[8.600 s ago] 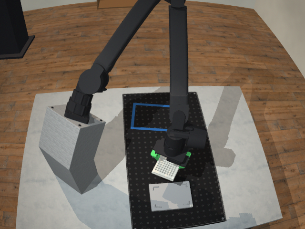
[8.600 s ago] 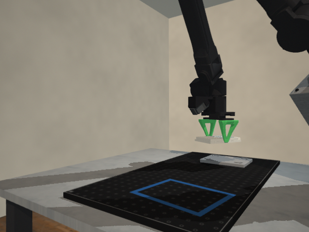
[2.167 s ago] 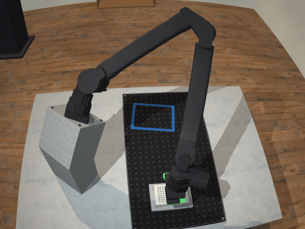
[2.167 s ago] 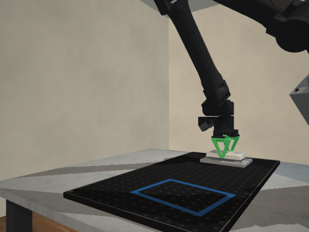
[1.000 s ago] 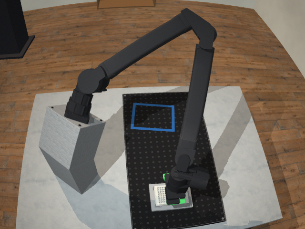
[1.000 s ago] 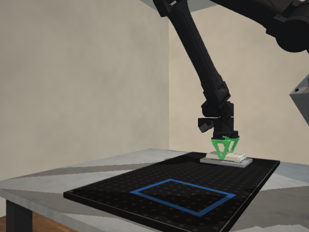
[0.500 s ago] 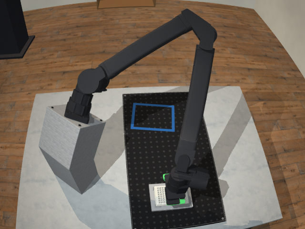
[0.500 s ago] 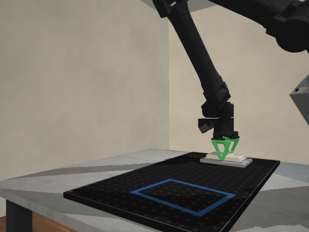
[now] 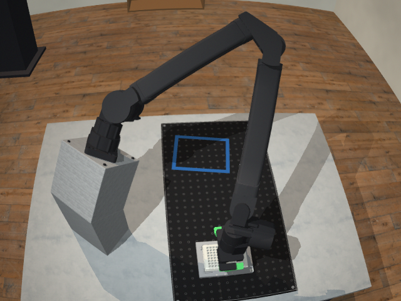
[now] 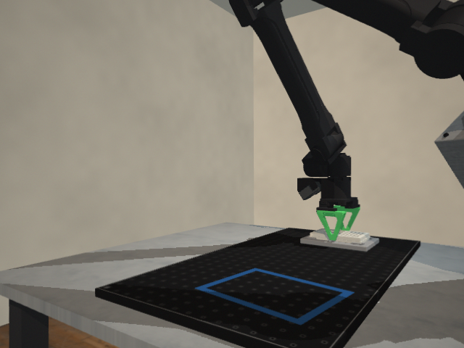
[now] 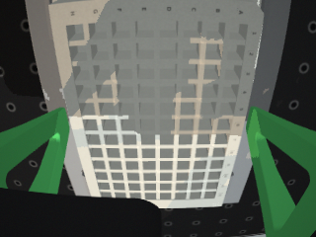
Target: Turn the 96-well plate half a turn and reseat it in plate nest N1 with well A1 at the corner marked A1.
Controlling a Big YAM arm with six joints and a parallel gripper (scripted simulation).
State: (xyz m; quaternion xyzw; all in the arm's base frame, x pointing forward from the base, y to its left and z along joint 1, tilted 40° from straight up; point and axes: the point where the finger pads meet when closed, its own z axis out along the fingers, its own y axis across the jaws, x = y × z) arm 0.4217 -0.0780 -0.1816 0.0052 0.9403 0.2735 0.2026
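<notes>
Right now the white 96-well plate is right at my hand. The rest, counted from my hand: grey plate nest N1 (2 cm below); then A1 mark (8 cm ahead, 5 cm to the right, 1 cm below).
</notes>
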